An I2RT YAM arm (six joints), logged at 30 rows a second.
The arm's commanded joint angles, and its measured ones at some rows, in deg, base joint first. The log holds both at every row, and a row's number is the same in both.
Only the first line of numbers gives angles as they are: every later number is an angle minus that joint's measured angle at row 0.
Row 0, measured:
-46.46 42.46 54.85 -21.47 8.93 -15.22
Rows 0 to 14, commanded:
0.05 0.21 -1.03 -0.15 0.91 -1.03
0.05 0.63 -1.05 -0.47 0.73 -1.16
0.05 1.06 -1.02 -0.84 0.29 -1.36
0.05 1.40 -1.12 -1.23 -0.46 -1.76
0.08 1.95 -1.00 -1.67 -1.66 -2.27
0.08 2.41 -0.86 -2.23 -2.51 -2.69
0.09 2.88 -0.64 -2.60 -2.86 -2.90
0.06 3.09 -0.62 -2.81 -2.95 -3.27
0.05 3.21 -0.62 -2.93 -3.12 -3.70
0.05 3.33 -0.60 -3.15 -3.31 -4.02
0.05 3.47 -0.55 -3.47 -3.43 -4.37
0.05 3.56 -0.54 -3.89 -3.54 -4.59
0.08 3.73 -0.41 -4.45 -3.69 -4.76
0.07 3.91 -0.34 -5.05 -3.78 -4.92
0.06 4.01 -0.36 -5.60 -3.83 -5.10
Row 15, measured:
0.00 4.17 -0.87 -3.15 -2.67 -3.50
